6 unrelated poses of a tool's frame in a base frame.
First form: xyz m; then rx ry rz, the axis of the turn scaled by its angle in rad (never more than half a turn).
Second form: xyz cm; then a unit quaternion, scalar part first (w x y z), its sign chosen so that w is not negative. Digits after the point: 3 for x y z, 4 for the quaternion.
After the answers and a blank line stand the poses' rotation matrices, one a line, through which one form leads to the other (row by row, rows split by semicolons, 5 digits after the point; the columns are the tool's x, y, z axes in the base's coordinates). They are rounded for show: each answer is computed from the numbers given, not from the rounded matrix.
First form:
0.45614 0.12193 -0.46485 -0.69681 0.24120 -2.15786
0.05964 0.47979 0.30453 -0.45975 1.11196 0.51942
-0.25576 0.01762 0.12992 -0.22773 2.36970 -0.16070
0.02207 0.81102 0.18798 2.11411 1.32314 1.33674
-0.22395 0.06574 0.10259 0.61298 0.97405 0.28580
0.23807 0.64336 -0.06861 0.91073 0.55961 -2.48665
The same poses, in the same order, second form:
45.614 12.193 -46.485 0.4174 -0.2777 0.0961 -0.8599
5.964 47.979 30.453 0.7929 -0.2138 0.5170 0.2415
-25.576 1.762 12.992 0.3689 -0.0887 0.9231 -0.0626
2.207 81.102 18.798 0.1553 0.7381 0.4619 0.4667
-22.395 6.574 10.259 0.8293 0.2888 0.4590 0.1347
23.807 64.336 -6.861 0.2158 0.3286 0.2019 -0.8971

-0.49730 0.66451 0.55778; -0.77126 -0.63303 0.06652; 0.39730 -0.39712 0.82732
0.34869 -0.60404 0.71662; 0.16193 0.79194 0.58874; -0.92314 -0.08924 0.37395
-0.71215 -0.11760 0.69211; -0.20997 0.97642 -0.05013; -0.66989 -0.18102 -0.72005
0.13770 0.53687 0.83235; 0.82682 -0.52501 0.20184; 0.54535 0.66041 -0.51619
0.54239 0.04178 0.83909; 0.48853 0.79686 -0.35546; -0.68349 0.60271 0.41180
-0.69101 0.51976 -0.50236; -0.25444 -0.82539 -0.50398; -0.67659 -0.22044 0.70259

